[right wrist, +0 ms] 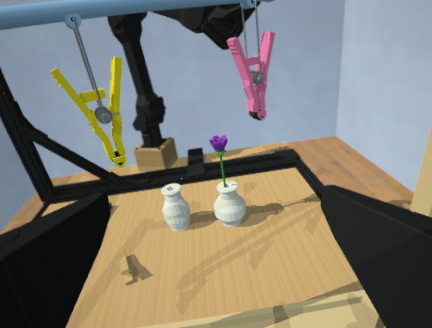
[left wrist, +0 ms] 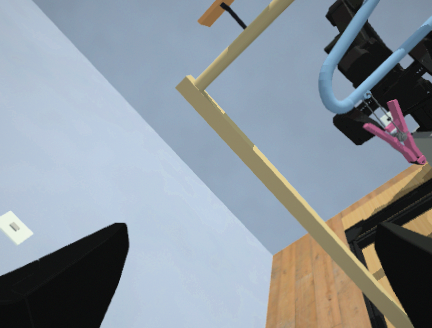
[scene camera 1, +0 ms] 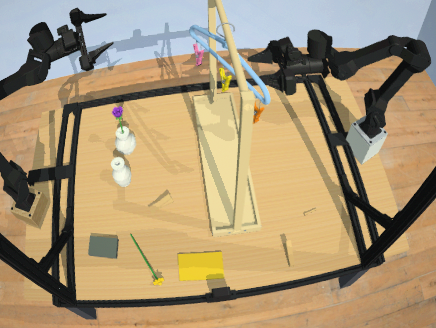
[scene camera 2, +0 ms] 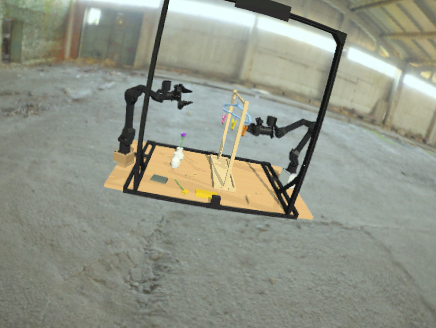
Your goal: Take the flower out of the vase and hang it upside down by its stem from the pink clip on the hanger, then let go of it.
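Places are measured from the left arm's base along level axes (x right, y ahead, z up), in centimetres.
Where they show: left gripper, between the fingertips: (left wrist: 250, 234) (scene camera 1: 109, 28) (scene camera 2: 192, 97); right gripper, between the fingertips: (right wrist: 217, 199) (left wrist: 410, 104); left arm's base, origin of its link: (right wrist: 154, 143) (scene camera 1: 25, 201) (scene camera 2: 124, 151); right arm's base, origin of its link: (scene camera 1: 370, 128) (scene camera 2: 291, 171).
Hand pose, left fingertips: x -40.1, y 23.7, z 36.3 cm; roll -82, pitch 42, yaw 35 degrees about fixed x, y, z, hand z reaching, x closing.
Note:
Things, the pixels of their top centre, and the offset from my left fingertips. "spot": a spot on its surface instead.
- purple flower, centre of its top: (right wrist: 218, 137) (scene camera 1: 116, 110) (scene camera 2: 183, 133) dy +2.1, dx +9.4, dz -23.8 cm
- pink clip, a spot on its surface: (right wrist: 256, 102) (left wrist: 409, 149) (scene camera 1: 201, 60) (scene camera 2: 223, 121) spot: dy +24.9, dx -1.5, dz -11.3 cm
- yellow clip, a spot on its surface: (right wrist: 116, 95) (scene camera 1: 224, 75) spot: dy +32.6, dx +5.7, dz -8.4 cm
- orange clip, centre of its top: (scene camera 1: 260, 106) dy +42.7, dx +15.9, dz -6.3 cm
- second white vase, centre of its top: (right wrist: 171, 188) (scene camera 1: 117, 163) (scene camera 2: 177, 153) dy +4.7, dx +20.5, dz -34.1 cm
- yellow flower, a spot on its surface: (scene camera 1: 158, 281) spot: dy +24.6, dx +49.6, dz -41.6 cm
- dark block, centre of its top: (scene camera 1: 102, 246) (scene camera 2: 159, 177) dy +5.6, dx +43.9, dz -42.4 cm
- yellow sheet, centre of its top: (scene camera 1: 200, 266) (scene camera 2: 206, 194) dy +34.3, dx +41.6, dz -43.4 cm
A purple flower (scene camera 1: 118, 112) (scene camera 2: 183, 134) (right wrist: 218, 143) stands upright, its green stem in a white vase (scene camera 1: 125, 141) (right wrist: 230, 206). The pink clip (scene camera 1: 198, 54) (scene camera 2: 223, 119) (left wrist: 412, 152) (right wrist: 256, 102) hangs from the blue hanger (scene camera 1: 257, 80) (left wrist: 327, 75) (right wrist: 30, 14), its jaws down and holding no flower. My left gripper (scene camera 1: 109, 30) (scene camera 2: 192, 97) is open and empty, high at the upper left of scene camera 1, apart from the flower and clip. My right gripper (right wrist: 217, 199) is open and empty, beside the hanger's right end; the hanger partly hides its fingertips in scene camera 1.
The wooden stand (scene camera 1: 246, 150) (left wrist: 280, 177) carries the hanger. A yellow clip (scene camera 1: 225, 80) (right wrist: 116, 95) and orange clip (scene camera 1: 258, 113) hang there too. A second white vase (scene camera 1: 122, 175) (right wrist: 177, 212) stands beside the first. A yellow flower (scene camera 1: 158, 281), dark block (scene camera 1: 103, 245) and yellow sheet (scene camera 1: 201, 266) lie nearer the front.

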